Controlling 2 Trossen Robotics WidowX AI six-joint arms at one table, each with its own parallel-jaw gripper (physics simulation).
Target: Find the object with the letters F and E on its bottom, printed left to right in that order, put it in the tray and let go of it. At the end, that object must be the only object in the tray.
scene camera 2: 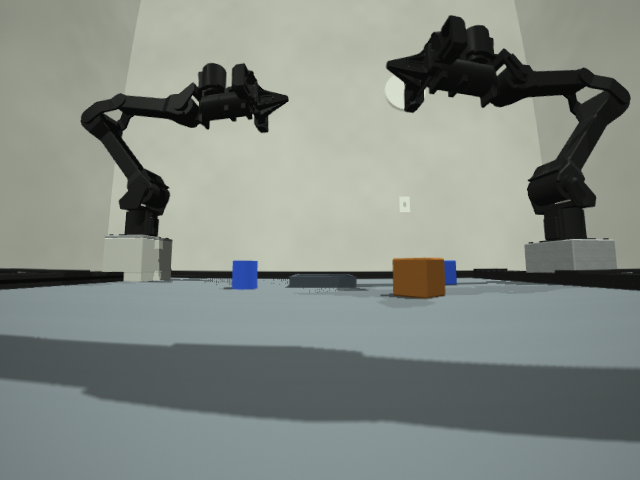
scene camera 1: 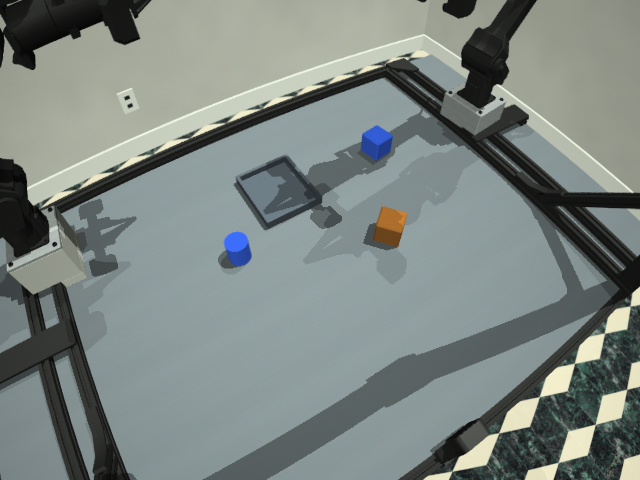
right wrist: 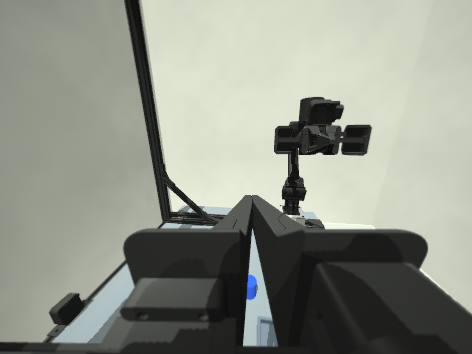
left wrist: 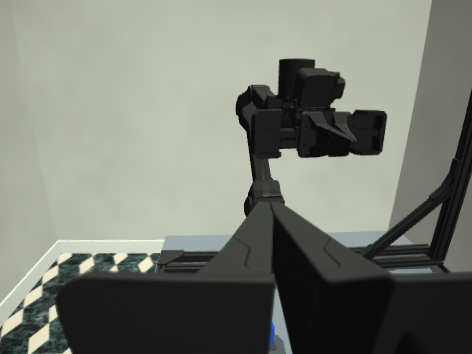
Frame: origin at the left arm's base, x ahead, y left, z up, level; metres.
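Where they show: left gripper, between the fingertips: [scene camera 2: 288, 98] [right wrist: 332, 141] [left wrist: 267, 212]; right gripper, between the fingertips: [scene camera 2: 386, 64] [right wrist: 251, 201] [left wrist: 353, 144]; left arm's base, origin of its link: [scene camera 2: 140, 237] [scene camera 1: 31, 236] [right wrist: 290, 211]; right arm's base, origin of its link: [scene camera 2: 566, 241] [scene camera 1: 476, 96].
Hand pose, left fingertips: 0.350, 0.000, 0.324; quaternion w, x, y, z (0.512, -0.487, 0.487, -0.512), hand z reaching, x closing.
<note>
Each offset is from my left fingertips to the top centre of the thing, as dx, dy, dz. Level surfaces: height alone.
A blue cylinder @[-0.034, -0.141, -0.380] [scene camera 1: 237, 249] [scene camera 2: 244, 274] [right wrist: 251, 287] stands upright left of the dark tray @[+0.084, -0.044, -0.406] [scene camera 1: 294, 212] [scene camera 2: 323, 281]. A blue cube @[+0.308, -0.036, -0.379] [scene camera 1: 376, 143] [scene camera 2: 450, 272] rests on the table right of the tray, partly hidden by the orange block in scene camera 2. The orange block @[+0.211, -0.224, -0.379] [scene camera 1: 390, 227] [scene camera 2: 418, 277] rests nearer scene camera 2. The tray holds no object. All bottoms face the table, so no letters show. My left gripper [scene camera 2: 286, 98] [left wrist: 267, 212] is shut and empty, high above the table. My right gripper [scene camera 2: 388, 64] [right wrist: 251, 201] is also shut and empty, held high.
Black frame rails [scene camera 1: 222, 135] border the table @[dz -0.424] [scene camera 1: 268, 330]. The left arm's pale base [scene camera 1: 49, 263] [scene camera 2: 136, 258] and the right arm's grey base [scene camera 1: 471, 112] [scene camera 2: 570, 255] stand at opposite sides. The raised grippers point inward, with a gap between them.
</note>
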